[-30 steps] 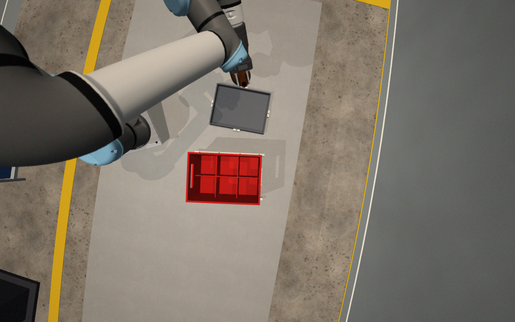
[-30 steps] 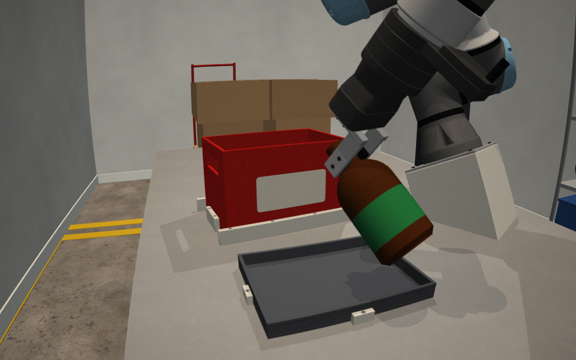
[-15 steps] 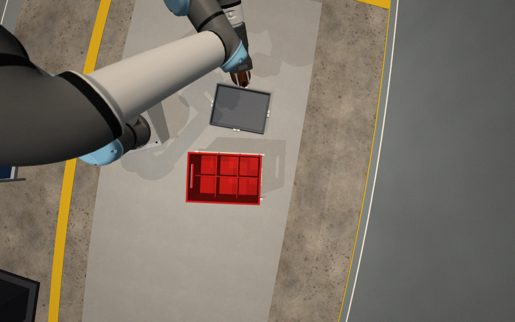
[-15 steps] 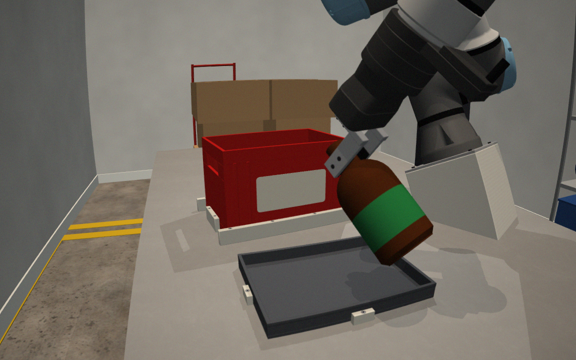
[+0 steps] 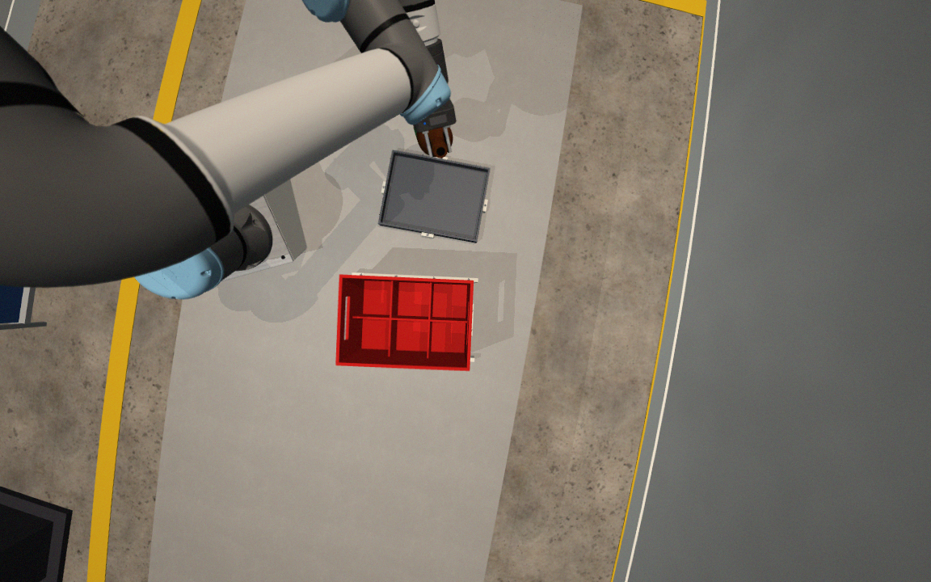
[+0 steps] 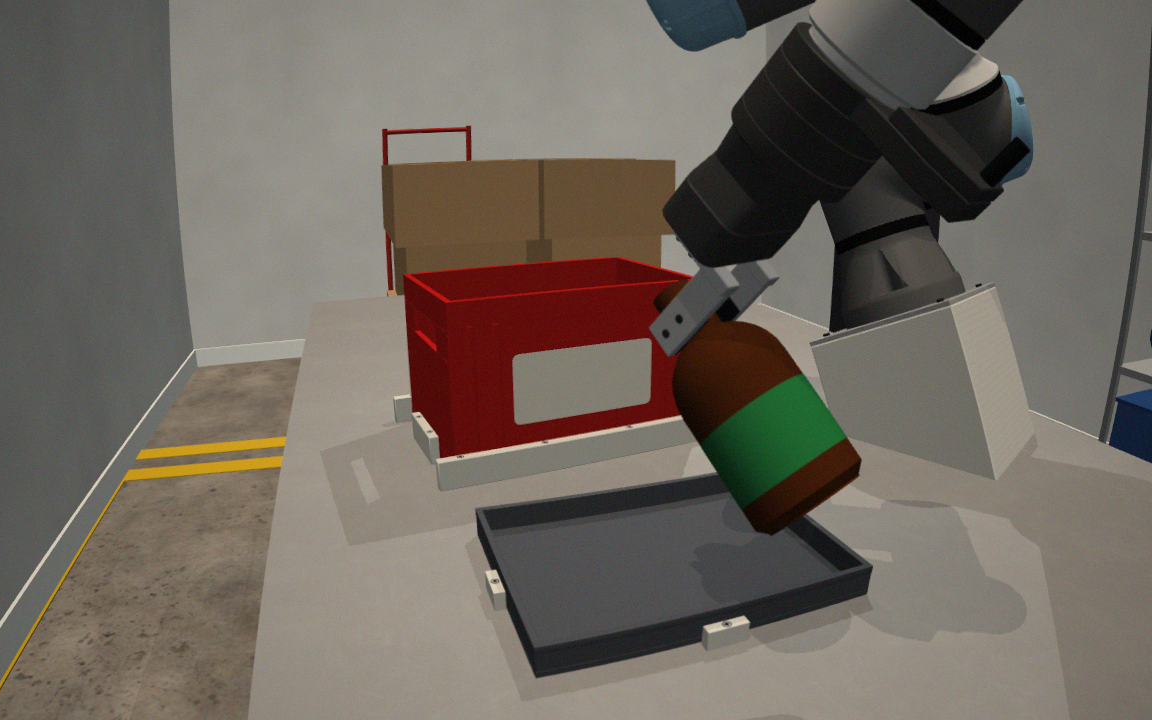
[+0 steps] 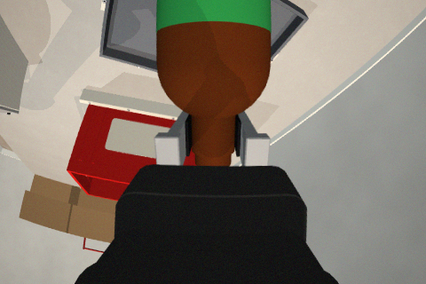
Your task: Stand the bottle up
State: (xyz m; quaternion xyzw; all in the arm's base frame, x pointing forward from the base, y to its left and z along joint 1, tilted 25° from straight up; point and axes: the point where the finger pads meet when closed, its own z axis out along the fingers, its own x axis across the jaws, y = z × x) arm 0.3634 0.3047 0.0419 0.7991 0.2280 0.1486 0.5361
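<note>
The bottle lies 2 cm behind my hand, 3 cm to the left of it and 4 cm below it. From my hand the other things lie so: red crate (2 cm ahead, 36 cm to the right, 12 cm below); then dark grey tray (5 cm to the right, 19 cm below).
</note>
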